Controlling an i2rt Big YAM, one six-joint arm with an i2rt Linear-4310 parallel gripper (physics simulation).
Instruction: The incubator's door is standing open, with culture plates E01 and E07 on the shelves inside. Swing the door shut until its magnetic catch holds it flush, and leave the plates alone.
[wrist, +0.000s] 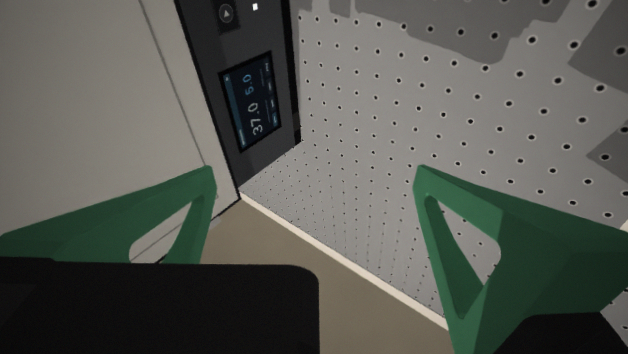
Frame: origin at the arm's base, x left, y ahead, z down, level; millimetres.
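Where they show: gripper, fingertip midpoint: (314, 176).
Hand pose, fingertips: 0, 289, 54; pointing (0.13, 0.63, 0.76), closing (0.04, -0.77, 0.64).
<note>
Each offset is from my fingertips to the top centre of the thing, as dx, dy, dz. "spot": to the spot under its first point. Level surfaces: height alone.
The incubator's pale face @(spot: +2, +170, -39) (95, 110) fills the left of the wrist view. A thin straight seam runs down it, beside a dark control panel @(spot: +157, +191, +85) (250, 167) with a lit display @(spot: +70, +190, +110) (252, 102) reading 37.0 and 5.0. I cannot tell whether the pale surface left of the seam is the door, or whether the door stands flush. The handle, the shelves and plates E01 and E07 do not show. My gripper (314, 176) is open and empty. Its left green fingertip overlaps the pale face near the seam and the panel's lower end; contact cannot be told. Its right fingertip is in front of the perforated surface.
A grey perforated wall (395, 112) rises right of the incubator, with dark shadows across its upper part. It meets a perforated bench surface @(dz +187) (320, 200) with a pale front edge (345, 262). A tan surface (360, 315) lies beyond that edge, at the bottom.
</note>
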